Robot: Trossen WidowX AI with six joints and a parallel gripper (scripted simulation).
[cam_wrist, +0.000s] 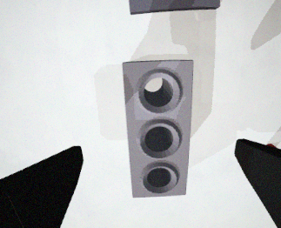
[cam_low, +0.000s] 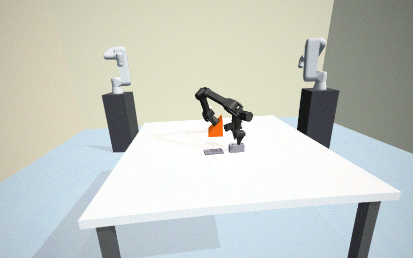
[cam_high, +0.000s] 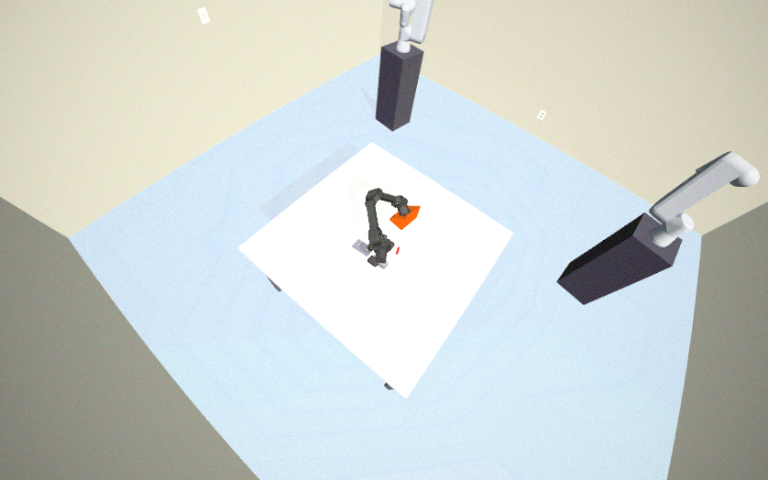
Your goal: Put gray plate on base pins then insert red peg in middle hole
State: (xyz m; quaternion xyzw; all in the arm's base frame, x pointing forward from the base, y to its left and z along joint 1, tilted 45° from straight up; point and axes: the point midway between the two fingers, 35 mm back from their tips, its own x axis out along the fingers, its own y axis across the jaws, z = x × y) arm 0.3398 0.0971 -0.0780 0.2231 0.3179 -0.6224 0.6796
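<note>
The gray plate lies 3 cm below my gripper tip. From my gripper tip the other things lie so: red peg 13 cm behind, 2 cm to the left, 2 cm below; gray base 1 cm ahead, 15 cm to the right, 6 cm below.
</note>
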